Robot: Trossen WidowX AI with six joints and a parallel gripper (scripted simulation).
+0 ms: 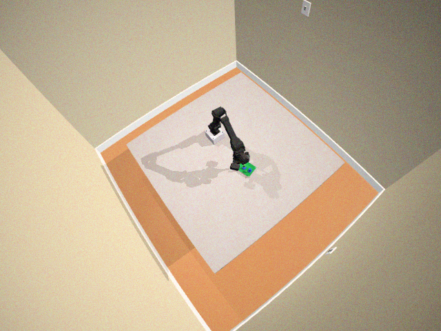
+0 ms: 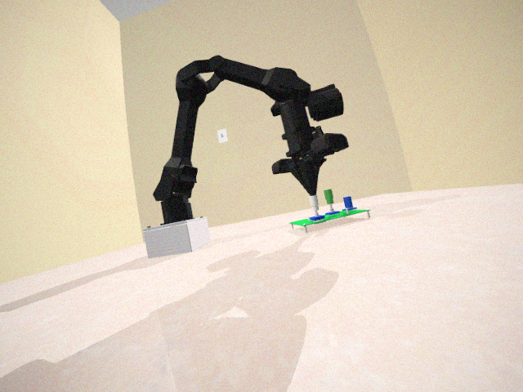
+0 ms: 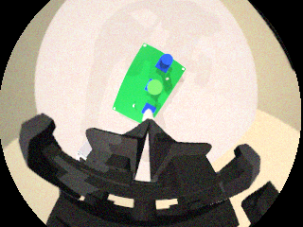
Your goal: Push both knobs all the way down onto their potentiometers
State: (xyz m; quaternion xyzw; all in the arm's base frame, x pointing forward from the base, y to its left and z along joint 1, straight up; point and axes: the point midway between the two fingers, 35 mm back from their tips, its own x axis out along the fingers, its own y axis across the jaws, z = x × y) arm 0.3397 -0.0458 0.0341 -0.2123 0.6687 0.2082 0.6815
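Right now the white knob is 10 mm below my gripper tip. Also, from my gripper tip: green knob: 40 mm ahead, 30 mm to the left, 10 mm below.
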